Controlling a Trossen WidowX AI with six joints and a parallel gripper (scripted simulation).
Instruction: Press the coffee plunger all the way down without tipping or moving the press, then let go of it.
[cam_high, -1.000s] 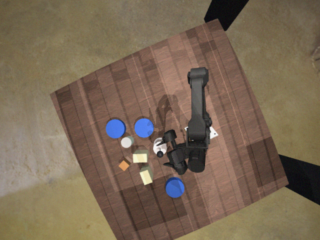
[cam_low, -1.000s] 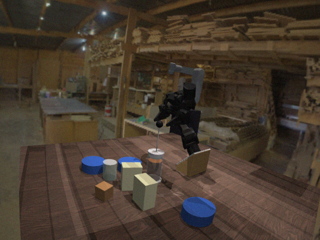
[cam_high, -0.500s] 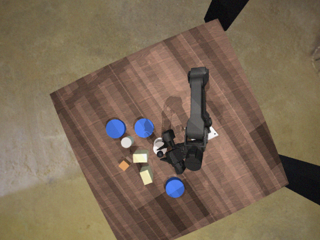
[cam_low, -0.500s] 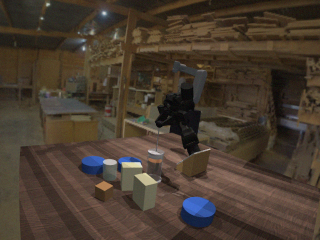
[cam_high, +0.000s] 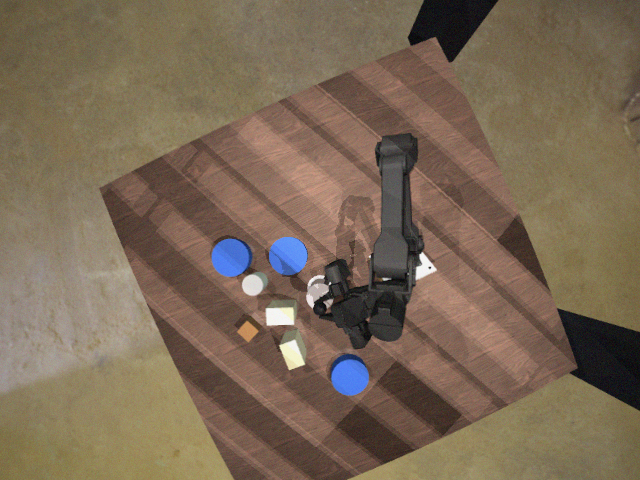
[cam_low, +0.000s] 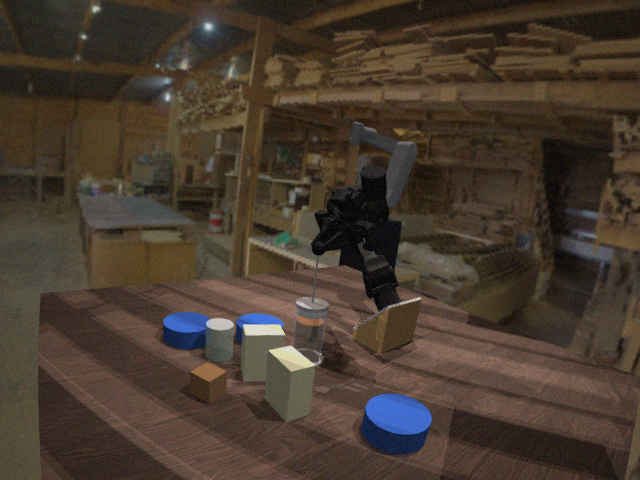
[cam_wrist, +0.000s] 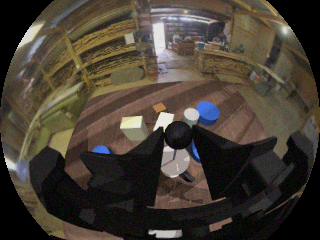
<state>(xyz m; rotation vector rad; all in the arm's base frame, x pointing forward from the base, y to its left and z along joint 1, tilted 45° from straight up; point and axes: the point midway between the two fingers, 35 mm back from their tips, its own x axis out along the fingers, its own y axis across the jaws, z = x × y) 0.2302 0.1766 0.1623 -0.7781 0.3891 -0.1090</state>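
My gripper tip is now 14 cm above the coffee press, 2 cm past it and 1 cm to the left of it. Also, from my gripper tip: orange cube (25 cm below, 25 cm ahead, 6 cm to the left).
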